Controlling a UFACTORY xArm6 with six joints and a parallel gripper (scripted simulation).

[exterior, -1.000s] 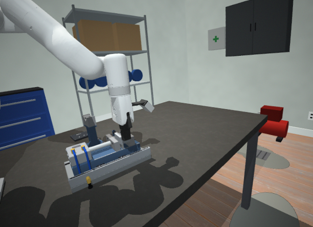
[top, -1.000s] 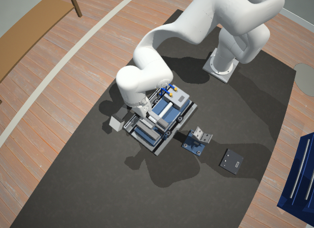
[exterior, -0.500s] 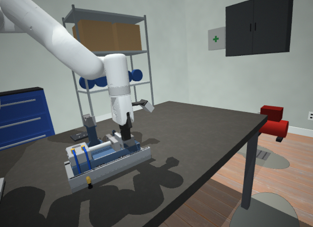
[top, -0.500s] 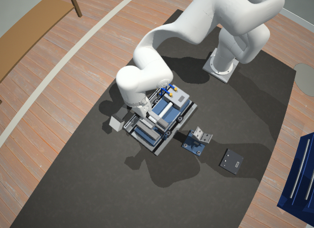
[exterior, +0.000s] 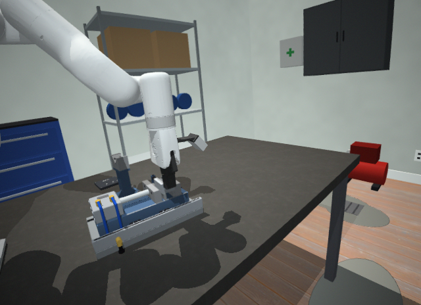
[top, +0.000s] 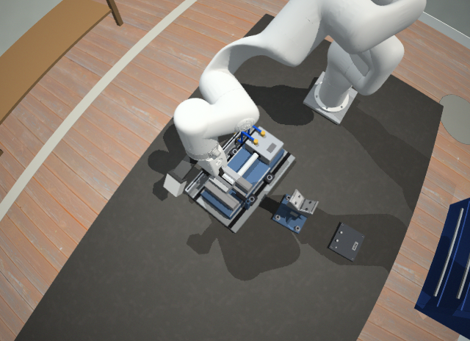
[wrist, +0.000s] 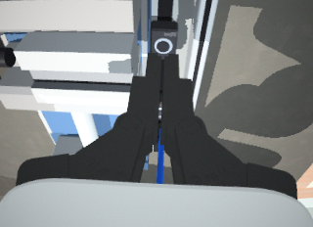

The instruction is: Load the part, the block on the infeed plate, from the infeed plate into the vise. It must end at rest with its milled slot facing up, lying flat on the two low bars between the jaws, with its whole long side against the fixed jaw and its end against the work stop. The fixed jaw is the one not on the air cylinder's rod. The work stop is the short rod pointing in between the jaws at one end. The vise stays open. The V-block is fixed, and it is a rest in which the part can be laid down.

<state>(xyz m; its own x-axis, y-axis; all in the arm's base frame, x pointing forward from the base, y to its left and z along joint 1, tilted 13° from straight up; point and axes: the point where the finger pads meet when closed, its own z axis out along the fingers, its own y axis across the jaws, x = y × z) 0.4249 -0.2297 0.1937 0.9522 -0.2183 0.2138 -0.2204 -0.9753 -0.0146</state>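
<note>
The part lies 10 mm ahead of my hand, 40 mm to the left of it and 20 mm below it. From my hand the other things lie so: moving jaw: 20 mm behind, 70 mm to the left, 40 mm below; then fixed jaw: 40 mm ahead, 60 mm to the left, 40 mm below; then work stop: 20 mm ahead, 110 mm to the left, 30 mm below.
</note>
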